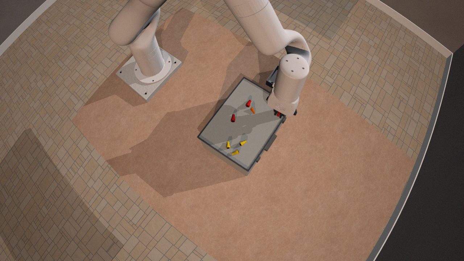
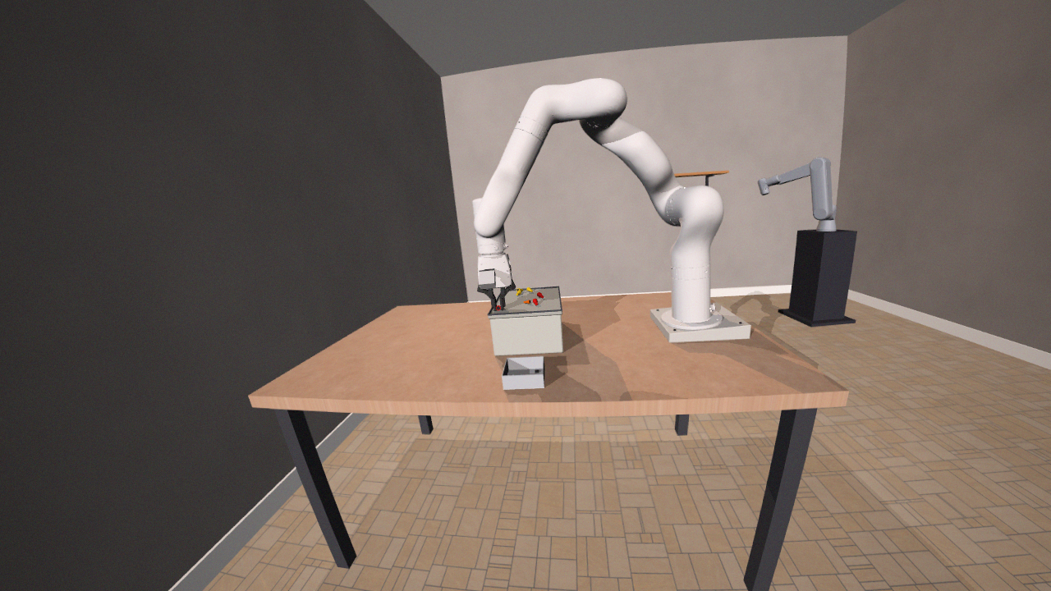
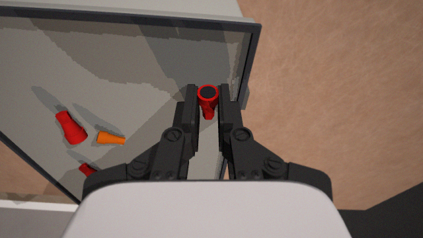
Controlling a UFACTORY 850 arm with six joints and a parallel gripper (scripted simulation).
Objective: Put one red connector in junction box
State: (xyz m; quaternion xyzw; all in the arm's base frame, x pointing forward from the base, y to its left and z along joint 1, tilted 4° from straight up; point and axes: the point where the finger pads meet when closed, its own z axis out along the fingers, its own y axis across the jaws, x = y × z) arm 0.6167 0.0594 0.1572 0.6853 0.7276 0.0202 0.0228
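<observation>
Right now my hand is 9 cm past the orange connector, 5 cm to the left of it and 2 cm above it. Round my hand: tool case: 9 cm to the right, 8 cm behind, 6 cm below.
</observation>
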